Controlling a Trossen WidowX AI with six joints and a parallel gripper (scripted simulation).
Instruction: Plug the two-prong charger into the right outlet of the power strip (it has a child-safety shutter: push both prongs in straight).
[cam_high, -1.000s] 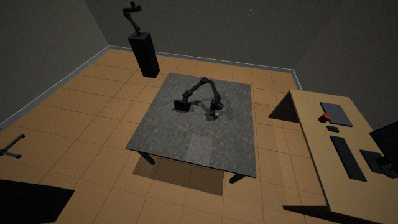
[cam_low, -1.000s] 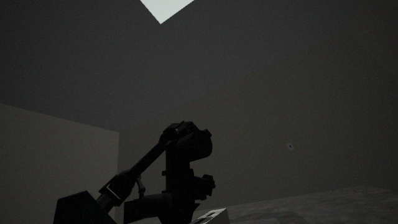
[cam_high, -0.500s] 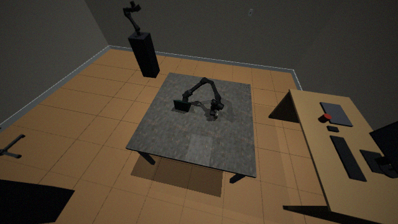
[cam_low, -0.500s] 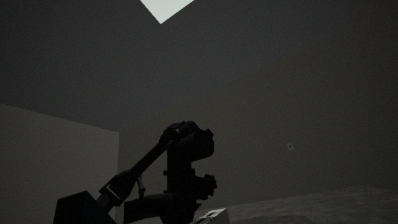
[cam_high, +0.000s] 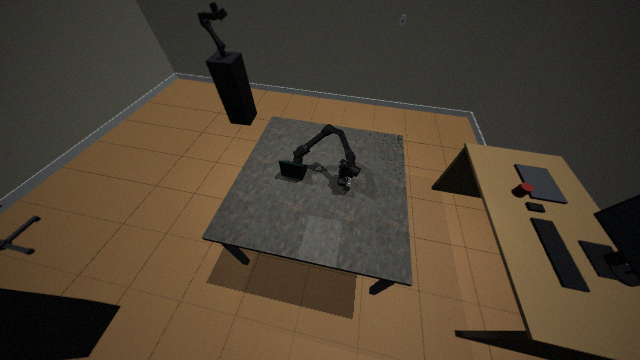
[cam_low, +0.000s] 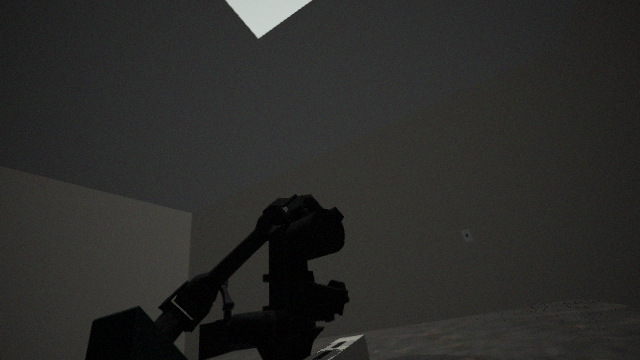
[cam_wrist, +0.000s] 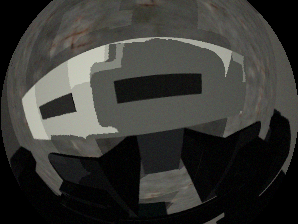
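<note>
The charger is 2 cm ahead of my gripper tip and 1 cm above it.
</note>
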